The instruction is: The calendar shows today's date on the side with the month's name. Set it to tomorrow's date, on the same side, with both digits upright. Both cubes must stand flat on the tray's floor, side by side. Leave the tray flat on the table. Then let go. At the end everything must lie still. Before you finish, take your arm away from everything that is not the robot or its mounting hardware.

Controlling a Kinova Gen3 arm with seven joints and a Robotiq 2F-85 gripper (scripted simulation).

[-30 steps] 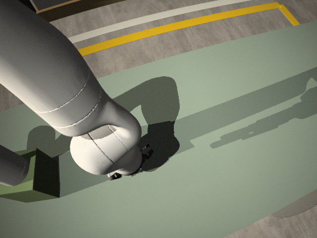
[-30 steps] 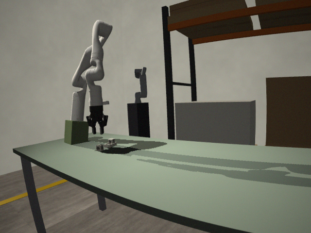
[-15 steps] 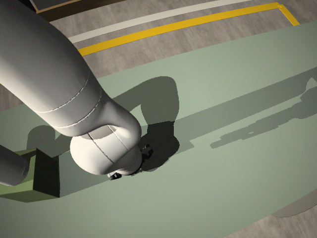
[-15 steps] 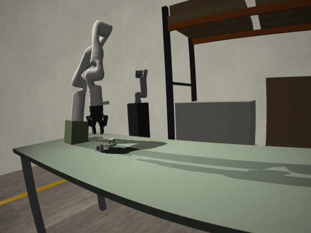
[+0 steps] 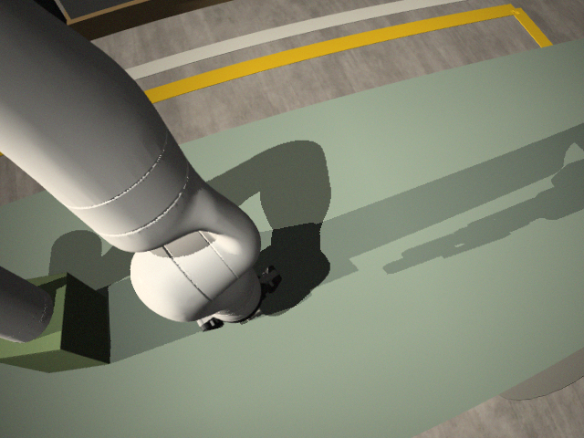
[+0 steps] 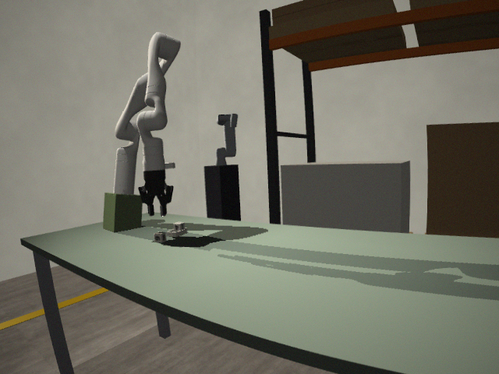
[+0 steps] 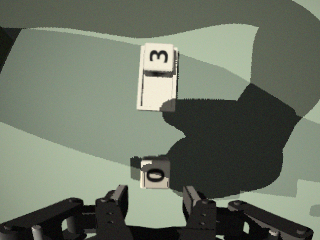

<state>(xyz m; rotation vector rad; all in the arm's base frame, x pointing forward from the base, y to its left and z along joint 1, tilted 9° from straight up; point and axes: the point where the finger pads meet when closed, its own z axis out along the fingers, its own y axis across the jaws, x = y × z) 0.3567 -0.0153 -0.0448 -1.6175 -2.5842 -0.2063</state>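
The white cube is 9 cm below my hand. Also, from my hand: white tray (5 cm behind, 10 cm to the left, 10 cm below).
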